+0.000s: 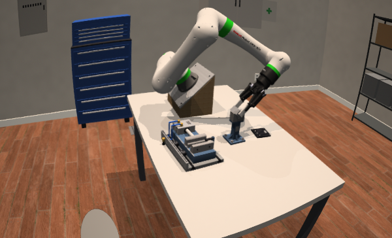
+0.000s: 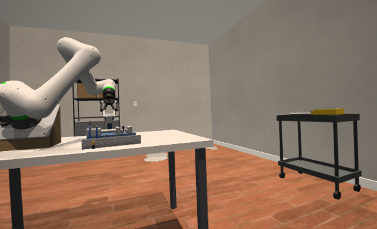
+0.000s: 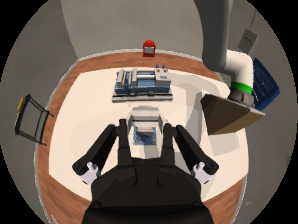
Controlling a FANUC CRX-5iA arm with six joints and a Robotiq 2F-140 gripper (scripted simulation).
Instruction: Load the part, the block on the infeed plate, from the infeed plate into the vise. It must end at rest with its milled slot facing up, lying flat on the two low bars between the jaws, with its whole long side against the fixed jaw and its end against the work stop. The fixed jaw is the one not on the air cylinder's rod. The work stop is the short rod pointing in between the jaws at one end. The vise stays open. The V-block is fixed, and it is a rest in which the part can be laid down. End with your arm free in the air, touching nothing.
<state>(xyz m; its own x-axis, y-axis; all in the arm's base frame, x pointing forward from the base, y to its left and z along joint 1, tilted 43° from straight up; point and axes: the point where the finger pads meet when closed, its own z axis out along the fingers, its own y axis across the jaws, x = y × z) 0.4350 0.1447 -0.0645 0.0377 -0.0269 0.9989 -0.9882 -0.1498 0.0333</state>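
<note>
My hand is 1 cm to the left of the part and 1 cm above it. Round my hand: dark infeed plate: 17 cm below, 16 cm to the left, 2 cm behind.
</note>
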